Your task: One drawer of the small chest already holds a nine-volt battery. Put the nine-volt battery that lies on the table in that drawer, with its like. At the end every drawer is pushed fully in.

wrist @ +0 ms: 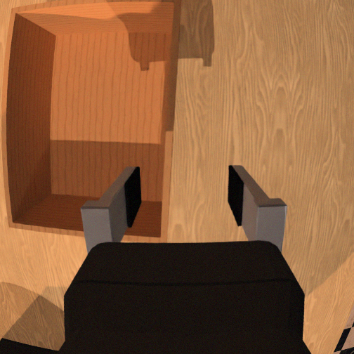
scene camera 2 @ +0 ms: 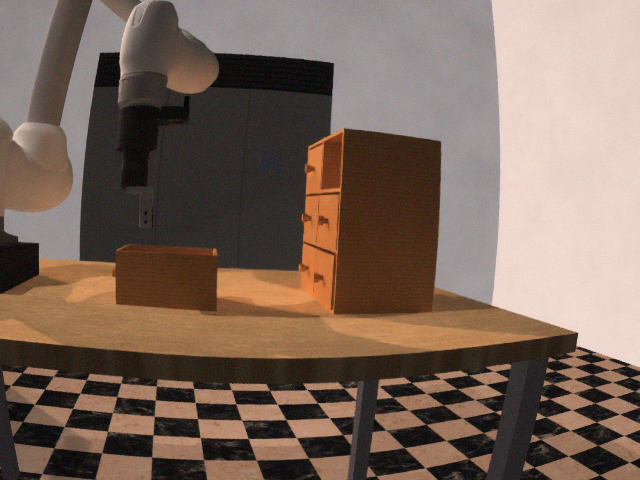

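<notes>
The small chest [scene camera 2: 387, 222] stands upright on the table [scene camera 2: 258, 333] [wrist: 280, 125], its knobbed drawer fronts facing left. Its top near compartment [scene camera 2: 332, 165] is an open hole. The other visible drawer fronts sit in the chest; whether each is fully flush is hard to tell. A loose wooden drawer [scene camera 2: 165, 279] [wrist: 30, 120] stands open side up on the table, apart from the chest. Its visible inside holds no battery. My gripper [scene camera 2: 146, 226] [wrist: 184, 184] points down, open and empty, above the drawer; in the wrist view its left finger overlaps the drawer's near right corner. Neither battery shows.
The arm [scene camera 2: 149, 41] comes down from the upper left, with its base at the left table end. A dark grey cabinet [scene camera 2: 206, 170] stands behind the table. The table's near edge runs in front of the drawer and chest. A checkered floor [scene camera 2: 211, 428] lies below.
</notes>
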